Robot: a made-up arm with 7 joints. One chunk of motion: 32 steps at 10 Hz.
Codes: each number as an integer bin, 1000 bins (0 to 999) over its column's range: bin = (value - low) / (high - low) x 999, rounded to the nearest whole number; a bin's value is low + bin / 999 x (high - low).
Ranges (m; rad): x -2..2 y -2..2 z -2..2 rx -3.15..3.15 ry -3.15..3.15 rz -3.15..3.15
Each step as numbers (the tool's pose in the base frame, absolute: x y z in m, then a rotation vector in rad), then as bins.
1 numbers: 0.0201 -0.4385 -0.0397 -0.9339 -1.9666 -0.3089
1 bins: 505 390 490 351 188 451
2 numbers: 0.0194 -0.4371 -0.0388 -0.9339 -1.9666 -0.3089
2 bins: 504 390 490 351 188 451
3 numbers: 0.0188 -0.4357 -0.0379 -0.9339 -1.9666 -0.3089
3 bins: 504 391 490 351 188 451
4 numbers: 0.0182 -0.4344 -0.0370 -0.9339 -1.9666 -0.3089
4 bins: 504 391 490 351 188 451
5 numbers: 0.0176 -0.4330 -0.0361 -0.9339 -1.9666 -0.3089
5 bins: 504 391 490 351 188 451
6 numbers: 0.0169 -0.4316 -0.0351 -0.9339 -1.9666 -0.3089
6 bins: 504 392 491 351 188 451
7 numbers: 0.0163 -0.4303 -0.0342 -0.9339 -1.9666 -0.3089
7 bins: 504 392 491 351 188 451
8 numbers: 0.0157 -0.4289 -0.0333 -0.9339 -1.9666 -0.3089
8 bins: 503 392 491 351 188 451
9 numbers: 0.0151 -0.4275 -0.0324 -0.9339 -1.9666 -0.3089
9 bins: 503 393 491 351 188 451
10 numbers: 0.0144 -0.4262 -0.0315 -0.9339 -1.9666 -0.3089
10 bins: 503 393 492 351 188 451
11 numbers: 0.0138 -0.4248 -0.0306 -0.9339 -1.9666 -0.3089
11 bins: 503 393 492 351 188 451
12 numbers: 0.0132 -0.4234 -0.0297 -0.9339 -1.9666 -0.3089
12 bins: 503 394 492 351 188 451
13 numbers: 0.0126 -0.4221 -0.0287 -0.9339 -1.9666 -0.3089
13 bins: 503 394 492 351 188 451
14 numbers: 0.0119 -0.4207 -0.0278 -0.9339 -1.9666 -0.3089
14 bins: 502 394 493 351 188 451
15 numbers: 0.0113 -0.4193 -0.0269 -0.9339 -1.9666 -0.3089
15 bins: 502 395 493 351 188 451
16 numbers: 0.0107 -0.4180 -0.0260 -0.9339 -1.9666 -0.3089
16 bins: 502 395 493 351 188 451
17 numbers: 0.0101 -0.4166 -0.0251 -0.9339 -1.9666 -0.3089
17 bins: 502 395 493 351 188 451
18 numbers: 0.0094 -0.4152 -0.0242 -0.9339 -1.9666 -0.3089
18 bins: 502 396 493 351 188 451
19 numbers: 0.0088 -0.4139 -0.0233 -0.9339 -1.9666 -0.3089
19 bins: 502 396 494 351 188 451
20 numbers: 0.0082 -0.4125 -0.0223 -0.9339 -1.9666 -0.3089
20 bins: 502 396 494 351 188 451
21 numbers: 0.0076 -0.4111 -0.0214 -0.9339 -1.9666 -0.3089
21 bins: 501 397 494 351 188 451
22 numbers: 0.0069 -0.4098 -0.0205 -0.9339 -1.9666 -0.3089
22 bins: 501 397 494 351 188 451
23 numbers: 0.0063 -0.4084 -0.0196 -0.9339 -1.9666 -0.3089
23 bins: 501 398 495 351 188 451
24 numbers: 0.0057 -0.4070 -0.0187 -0.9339 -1.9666 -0.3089
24 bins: 501 398 495 351 188 451
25 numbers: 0.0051 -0.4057 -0.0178 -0.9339 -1.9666 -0.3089
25 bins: 501 398 495 351 188 451
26 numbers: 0.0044 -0.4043 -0.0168 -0.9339 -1.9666 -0.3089
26 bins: 501 399 495 351 188 451
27 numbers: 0.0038 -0.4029 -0.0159 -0.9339 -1.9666 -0.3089
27 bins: 500 399 496 351 188 451
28 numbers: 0.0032 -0.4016 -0.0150 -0.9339 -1.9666 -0.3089
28 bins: 500 399 496 351 188 451
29 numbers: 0.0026 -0.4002 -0.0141 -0.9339 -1.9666 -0.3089
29 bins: 500 400 496 351 188 451
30 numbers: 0.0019 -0.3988 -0.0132 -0.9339 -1.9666 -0.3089
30 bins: 500 400 496 351 188 451
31 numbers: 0.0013 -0.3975 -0.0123 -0.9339 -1.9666 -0.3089
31 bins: 500 400 496 351 188 451
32 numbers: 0.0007 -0.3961 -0.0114 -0.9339 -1.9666 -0.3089
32 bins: 500 401 497 351 188 451
